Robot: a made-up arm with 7 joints.
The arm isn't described. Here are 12 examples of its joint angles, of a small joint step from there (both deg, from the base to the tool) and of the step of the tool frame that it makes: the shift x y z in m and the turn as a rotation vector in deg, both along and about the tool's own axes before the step.
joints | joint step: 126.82 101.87 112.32 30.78 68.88 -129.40 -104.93 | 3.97 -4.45 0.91 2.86 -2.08 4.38 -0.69
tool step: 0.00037 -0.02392 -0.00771 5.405 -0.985 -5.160
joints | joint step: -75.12 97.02 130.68 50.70 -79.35 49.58 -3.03 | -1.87 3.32 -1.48 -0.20 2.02 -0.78 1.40
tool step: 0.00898 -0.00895 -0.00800 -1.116 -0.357 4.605
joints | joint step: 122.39 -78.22 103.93 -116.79 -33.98 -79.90 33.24 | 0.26 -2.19 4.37 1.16 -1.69 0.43 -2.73
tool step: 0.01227 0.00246 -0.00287 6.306 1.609 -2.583
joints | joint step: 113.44 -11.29 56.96 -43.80 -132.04 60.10 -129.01 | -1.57 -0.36 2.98 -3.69 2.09 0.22 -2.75
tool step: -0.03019 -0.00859 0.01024 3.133 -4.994 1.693
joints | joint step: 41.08 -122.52 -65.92 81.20 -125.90 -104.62 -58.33 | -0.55 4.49 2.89 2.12 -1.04 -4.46 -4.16
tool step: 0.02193 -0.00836 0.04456 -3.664 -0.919 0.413
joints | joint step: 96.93 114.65 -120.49 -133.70 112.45 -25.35 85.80 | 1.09 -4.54 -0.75 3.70 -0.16 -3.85 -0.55
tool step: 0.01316 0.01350 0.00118 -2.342 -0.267 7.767
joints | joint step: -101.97 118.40 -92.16 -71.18 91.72 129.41 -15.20 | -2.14 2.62 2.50 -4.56 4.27 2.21 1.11
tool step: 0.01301 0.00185 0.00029 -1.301 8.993 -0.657
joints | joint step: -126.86 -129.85 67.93 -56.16 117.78 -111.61 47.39 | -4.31 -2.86 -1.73 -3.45 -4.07 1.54 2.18
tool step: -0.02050 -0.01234 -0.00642 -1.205 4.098 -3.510
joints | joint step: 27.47 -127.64 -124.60 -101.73 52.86 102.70 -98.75 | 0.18 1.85 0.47 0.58 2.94 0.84 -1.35
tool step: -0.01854 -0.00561 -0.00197 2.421 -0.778 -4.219
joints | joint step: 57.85 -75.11 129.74 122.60 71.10 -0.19 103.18 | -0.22 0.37 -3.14 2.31 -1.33 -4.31 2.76
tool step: 0.02344 0.05865 0.01552 -10.103 2.781 2.459
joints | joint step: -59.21 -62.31 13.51 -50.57 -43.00 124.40 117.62 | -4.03 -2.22 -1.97 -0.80 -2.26 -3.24 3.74
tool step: 0.00962 0.01371 0.00432 -7.382 -2.787 0.295
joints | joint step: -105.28 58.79 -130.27 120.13 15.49 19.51 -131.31 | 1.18 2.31 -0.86 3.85 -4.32 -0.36 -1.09
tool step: 0.01341 0.01184 0.01616 -0.859 -2.324 5.238
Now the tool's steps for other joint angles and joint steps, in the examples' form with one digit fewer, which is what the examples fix.
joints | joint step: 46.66 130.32 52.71 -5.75 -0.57 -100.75 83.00 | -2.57 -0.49 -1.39 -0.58 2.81 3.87 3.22
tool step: -0.0213 -0.0048 -0.0086 2.85 -1.19 -5.79
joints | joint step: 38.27 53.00 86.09 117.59 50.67 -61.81 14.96 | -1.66 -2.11 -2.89 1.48 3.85 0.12 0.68
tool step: -0.0213 0.0096 0.0085 -1.83 -4.26 -0.98
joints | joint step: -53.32 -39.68 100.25 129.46 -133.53 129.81 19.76 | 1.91 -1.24 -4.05 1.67 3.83 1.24 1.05
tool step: 0.0002 -0.0237 0.0210 4.42 0.24 -3.21
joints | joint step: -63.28 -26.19 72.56 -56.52 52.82 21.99 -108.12 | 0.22 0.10 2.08 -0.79 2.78 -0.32 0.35
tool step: 0.0129 0.0003 0.0080 -1.47 2.21 0.07
